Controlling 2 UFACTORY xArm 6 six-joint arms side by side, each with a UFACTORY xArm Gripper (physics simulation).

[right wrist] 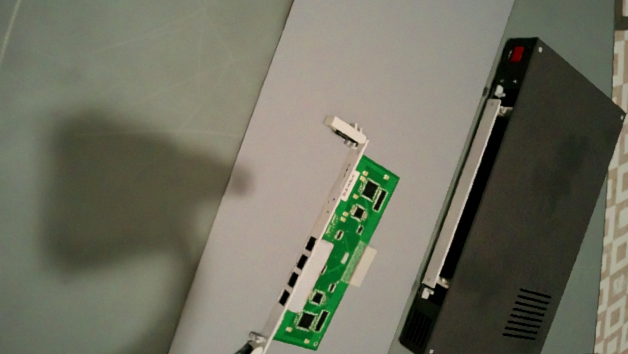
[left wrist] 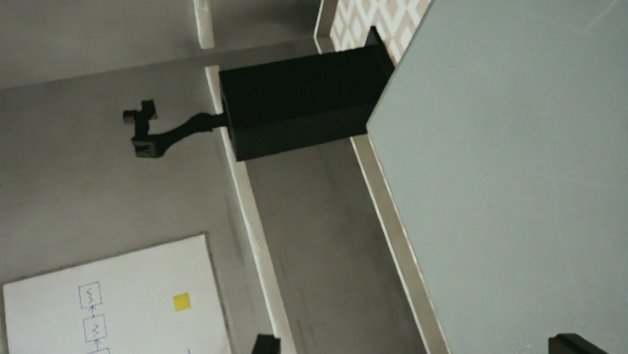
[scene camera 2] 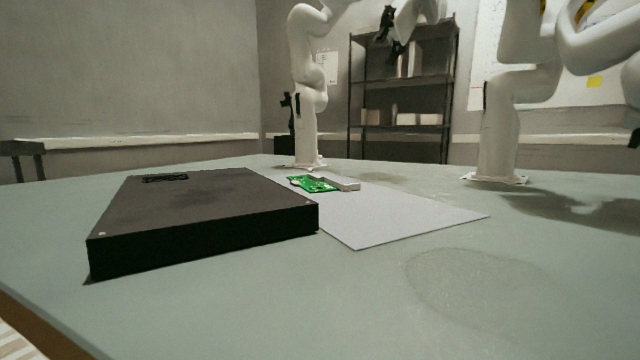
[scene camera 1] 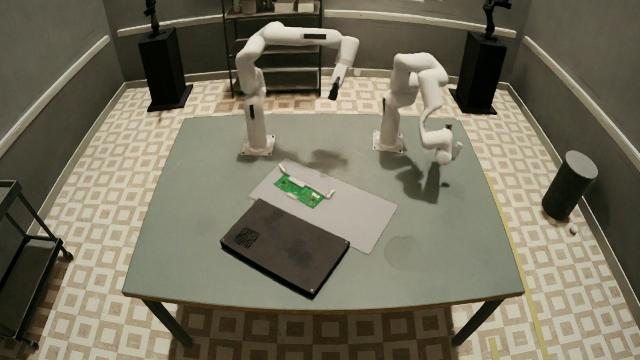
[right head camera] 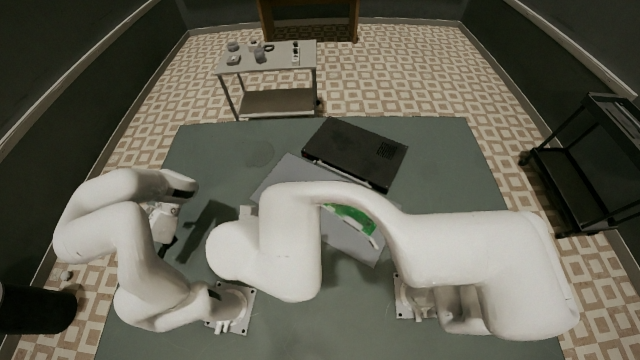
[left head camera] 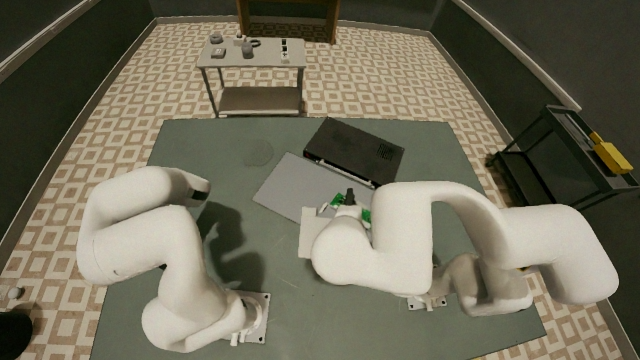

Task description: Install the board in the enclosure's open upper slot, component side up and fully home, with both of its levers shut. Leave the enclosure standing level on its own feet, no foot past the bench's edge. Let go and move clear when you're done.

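The green board lies chips up on the grey mat. Its upper lever in the right wrist view sticks out from the faceplate; the other is partly cut off. The black enclosure lies flat beside the mat. A dark open slot shows above its silver lower faceplate. My right gripper is open and empty, high above the table. My left gripper is open and empty, away from the board.
The bench has the enclosure near its edge at the front of scene camera 1. A side table with small items stands beyond the bench. A dark cart stands at the right in the left head camera. Both arms stand on bench-mounted bases.
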